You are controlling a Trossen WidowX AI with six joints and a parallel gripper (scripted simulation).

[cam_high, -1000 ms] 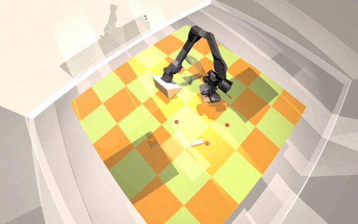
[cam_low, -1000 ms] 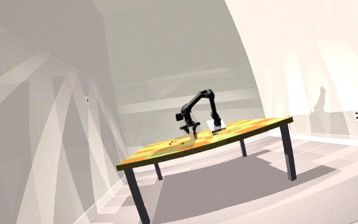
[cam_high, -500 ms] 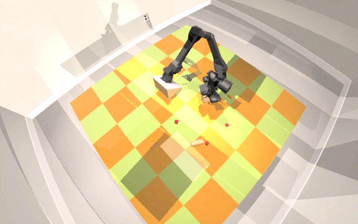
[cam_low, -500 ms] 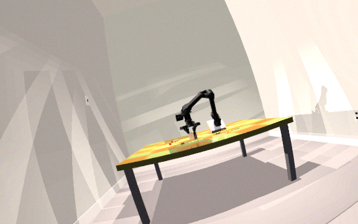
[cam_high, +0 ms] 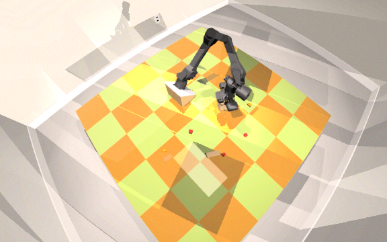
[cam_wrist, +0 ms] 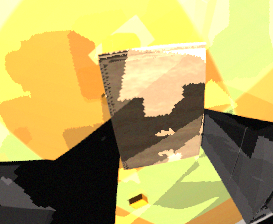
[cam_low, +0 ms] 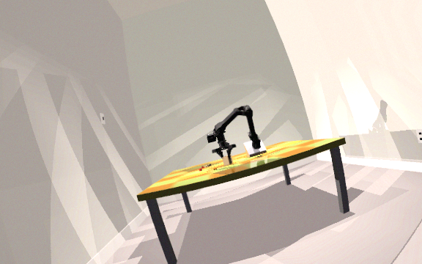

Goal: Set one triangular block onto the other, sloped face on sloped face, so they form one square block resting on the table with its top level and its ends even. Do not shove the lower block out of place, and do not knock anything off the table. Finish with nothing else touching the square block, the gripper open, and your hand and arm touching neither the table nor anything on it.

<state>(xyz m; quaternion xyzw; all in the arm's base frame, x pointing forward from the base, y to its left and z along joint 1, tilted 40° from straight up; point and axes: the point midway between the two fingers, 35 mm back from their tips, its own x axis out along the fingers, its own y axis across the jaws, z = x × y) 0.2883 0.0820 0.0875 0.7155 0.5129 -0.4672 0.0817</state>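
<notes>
Right now my gripper tip is 10 mm below the tan triangular block. From my gripper tip the other things lie so: flat tan piece (480 mm to the right, 40 mm below, 40 mm behind).
</notes>
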